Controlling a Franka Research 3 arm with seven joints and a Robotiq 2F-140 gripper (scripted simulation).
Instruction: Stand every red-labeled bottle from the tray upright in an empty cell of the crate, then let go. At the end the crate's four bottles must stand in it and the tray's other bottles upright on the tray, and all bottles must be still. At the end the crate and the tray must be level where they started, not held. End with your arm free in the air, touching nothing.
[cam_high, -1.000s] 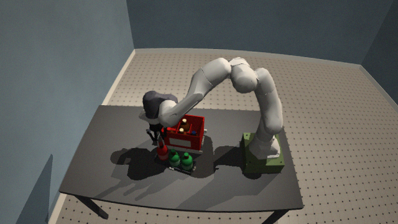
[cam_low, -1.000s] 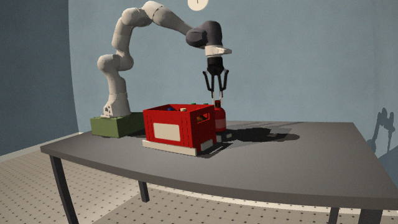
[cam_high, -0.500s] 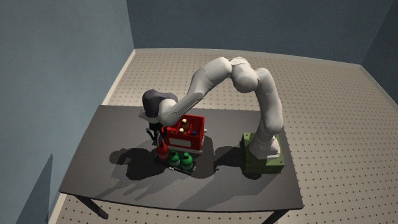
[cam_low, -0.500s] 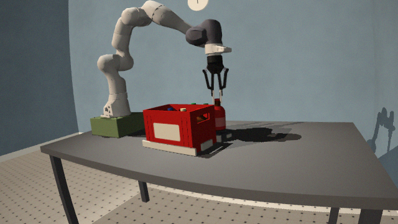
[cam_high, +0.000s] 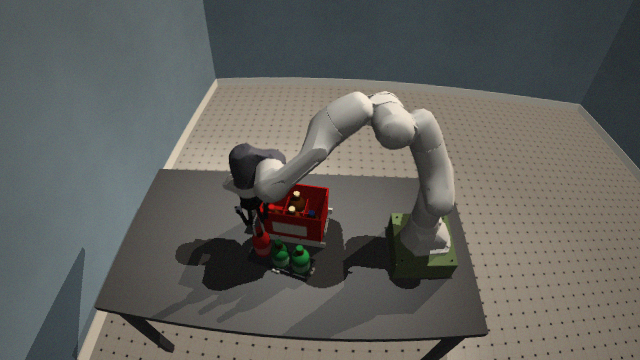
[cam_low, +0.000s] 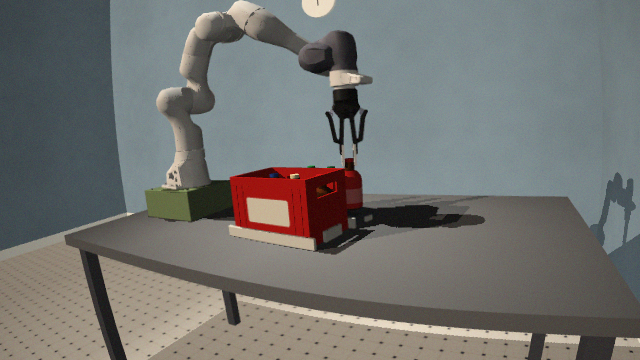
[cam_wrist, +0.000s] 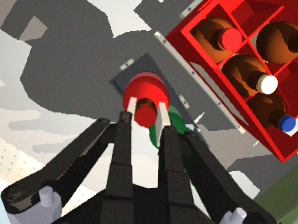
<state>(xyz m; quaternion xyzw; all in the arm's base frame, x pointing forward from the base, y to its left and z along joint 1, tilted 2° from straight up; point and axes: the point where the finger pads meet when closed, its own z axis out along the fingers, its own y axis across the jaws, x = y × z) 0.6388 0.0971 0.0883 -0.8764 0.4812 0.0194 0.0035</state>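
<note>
Now: the red-labeled bottle 9 cm below my hand. The rest, counted from my hand: red crate 10 cm behind, 18 cm to the right, 12 cm below.
</note>
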